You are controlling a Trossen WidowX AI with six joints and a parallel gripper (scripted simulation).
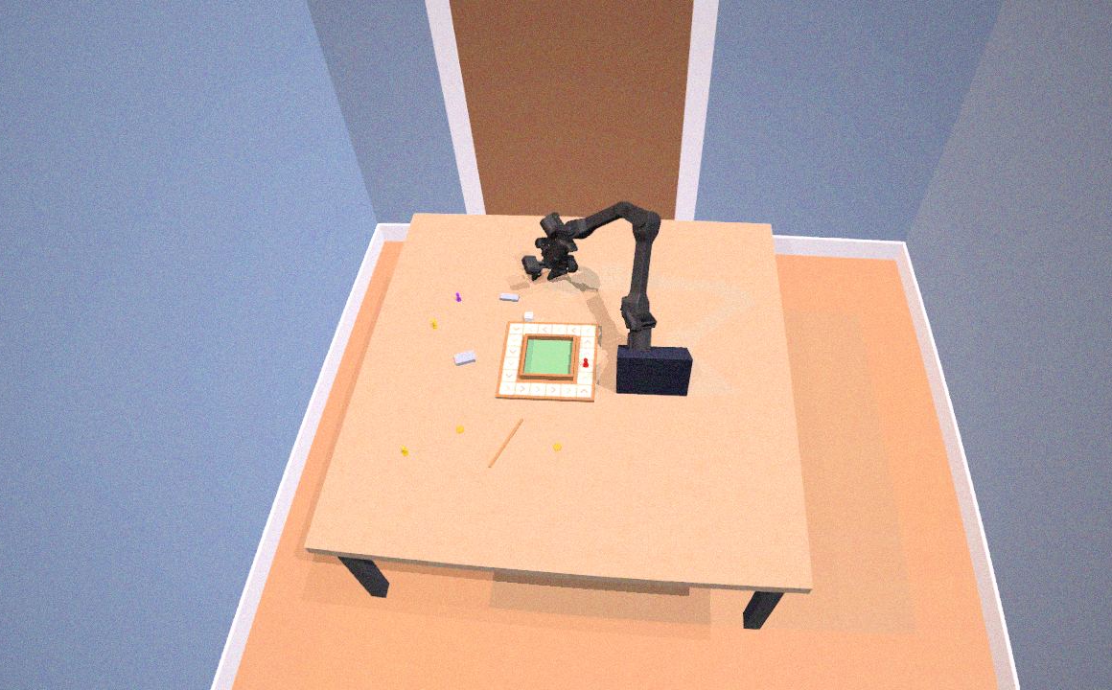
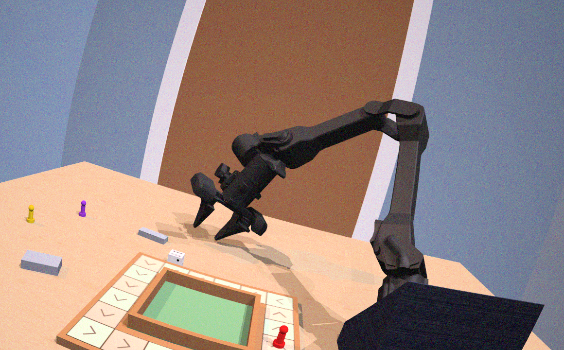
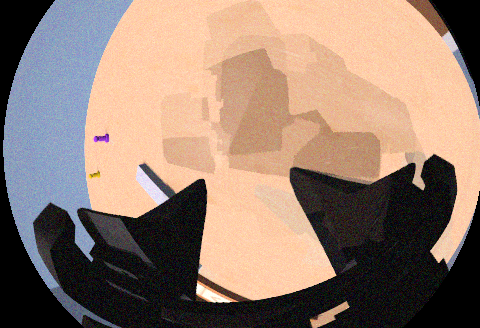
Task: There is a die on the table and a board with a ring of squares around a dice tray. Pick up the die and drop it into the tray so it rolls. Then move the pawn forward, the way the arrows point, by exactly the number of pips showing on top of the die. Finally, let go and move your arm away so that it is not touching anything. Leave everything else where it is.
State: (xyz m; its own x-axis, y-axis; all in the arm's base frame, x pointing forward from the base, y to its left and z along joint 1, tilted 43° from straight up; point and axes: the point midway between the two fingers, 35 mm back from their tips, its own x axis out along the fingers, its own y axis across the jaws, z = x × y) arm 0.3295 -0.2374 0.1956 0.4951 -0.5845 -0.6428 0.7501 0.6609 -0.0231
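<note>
Right now my gripper tip is 1 cm short of the white die, 16 cm to the right of it and 1 cm above it. The rest, counted from my gripper tip: red pawn: 19 cm behind, 33 cm to the left, 1 cm above; purple pawn: 26 cm ahead, 10 cm to the left; dice tray: 7 cm behind, 32 cm to the left, 1 cm below.
</note>
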